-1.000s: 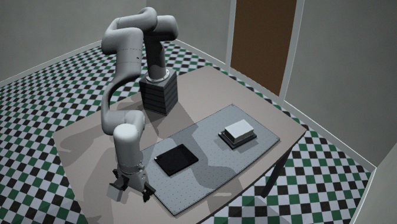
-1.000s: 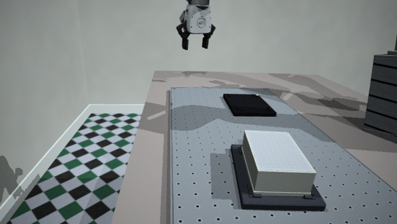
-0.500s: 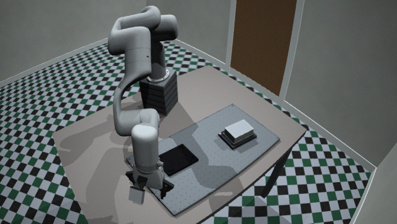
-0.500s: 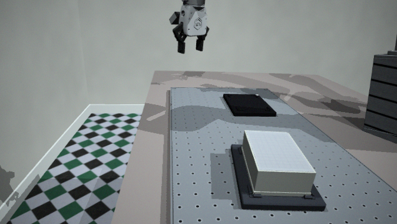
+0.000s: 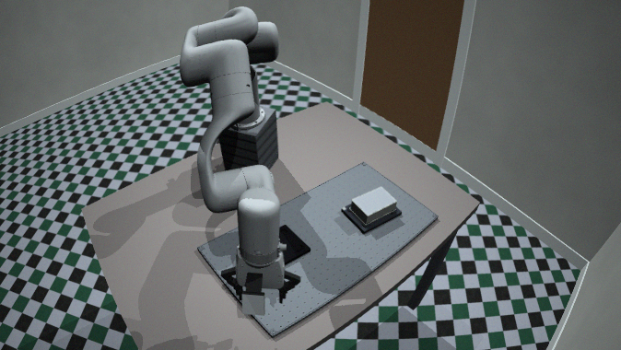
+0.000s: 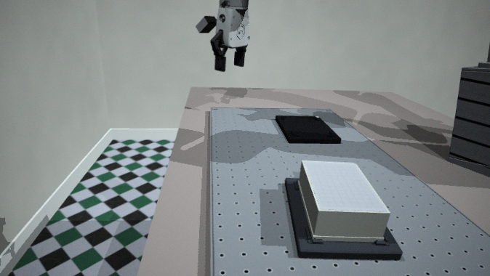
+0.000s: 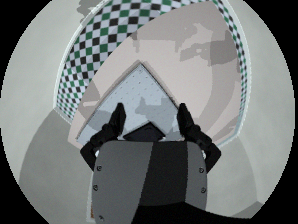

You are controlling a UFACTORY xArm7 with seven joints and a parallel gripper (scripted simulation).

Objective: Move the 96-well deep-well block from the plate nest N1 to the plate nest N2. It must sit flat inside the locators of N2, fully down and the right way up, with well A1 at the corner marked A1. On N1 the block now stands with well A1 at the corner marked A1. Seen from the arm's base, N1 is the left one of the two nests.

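Right now my hand is 7 cm past the 96-well deep-well block, 52 cm to the right of it and 10 cm above it. From my hand the other things lie so: plate nest N2: 16 cm behind, 19 cm to the left, 12 cm below; white A1 mark: 14 cm behind, 46 cm to the left, 12 cm below; plate nest N1: 7 cm behind, 52 cm to the left, 12 cm below.
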